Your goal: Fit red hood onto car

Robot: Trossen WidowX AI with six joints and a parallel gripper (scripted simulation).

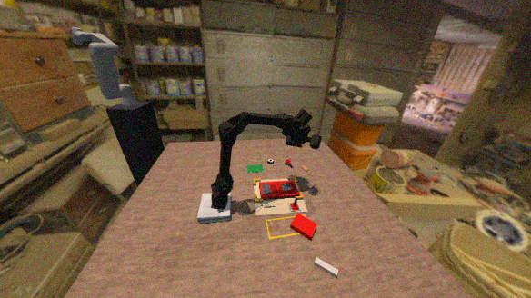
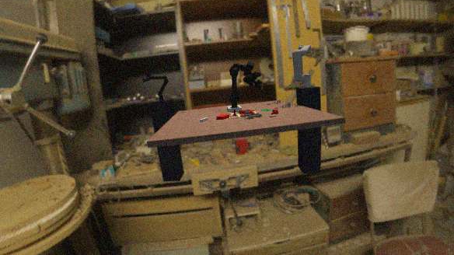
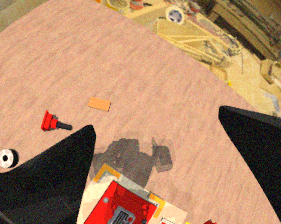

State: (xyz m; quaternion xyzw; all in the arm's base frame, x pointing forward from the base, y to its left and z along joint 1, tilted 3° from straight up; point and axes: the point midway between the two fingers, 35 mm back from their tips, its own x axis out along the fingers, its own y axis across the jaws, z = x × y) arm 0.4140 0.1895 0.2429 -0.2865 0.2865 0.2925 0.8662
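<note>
Now: gripper tip 6 cm past the red hood, 30 cm to the left of it and 21 cm above it. From my gripper tip the other things lie so: green patch 29 cm behind, 9 cm to the left, 23 cm below; dark ring 18 cm behind, 16 cm to the left, 22 cm below.
</note>
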